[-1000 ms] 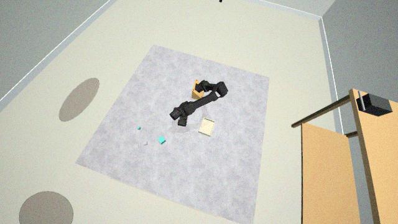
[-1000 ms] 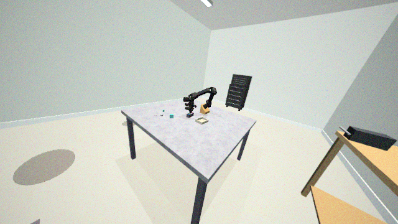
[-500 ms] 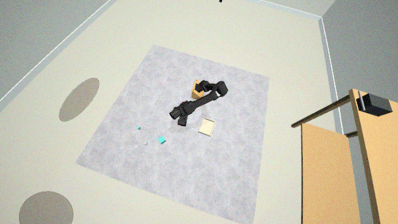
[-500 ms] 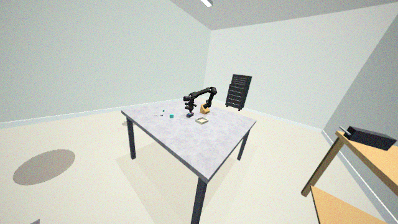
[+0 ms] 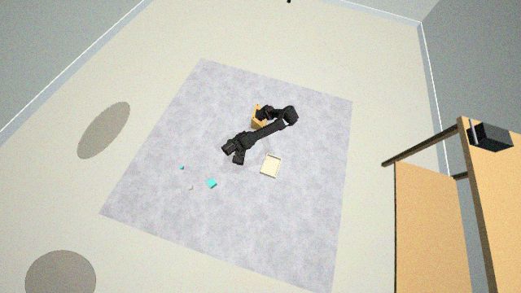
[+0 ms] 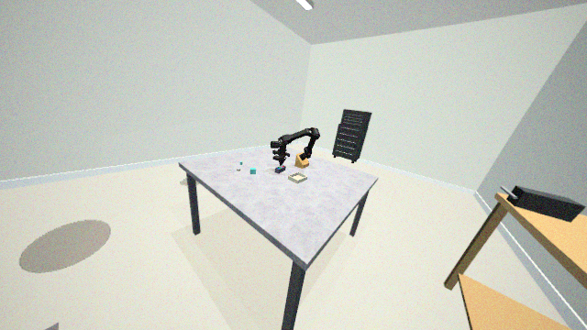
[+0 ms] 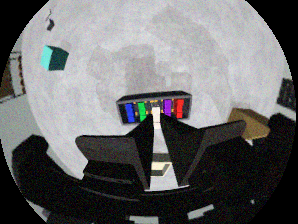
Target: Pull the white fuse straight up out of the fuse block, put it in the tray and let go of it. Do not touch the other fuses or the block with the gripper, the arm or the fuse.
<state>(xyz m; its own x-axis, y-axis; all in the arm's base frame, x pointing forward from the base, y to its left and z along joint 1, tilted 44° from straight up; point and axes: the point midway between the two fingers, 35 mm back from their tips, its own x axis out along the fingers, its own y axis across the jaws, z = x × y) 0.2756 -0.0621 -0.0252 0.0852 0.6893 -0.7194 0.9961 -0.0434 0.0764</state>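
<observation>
Right now the cream tray is 19 cm to the left of my gripper tip, 5 cm below it and 3 cm ahead of it. From my gripper tip the other things lie so: teal cube: 20 cm ahead, 13 cm to the right, 4 cm below; then white fuse: 1 cm below; then small teal piece: 34 cm to the right, 14 cm ahead, 4 cm below.
</observation>
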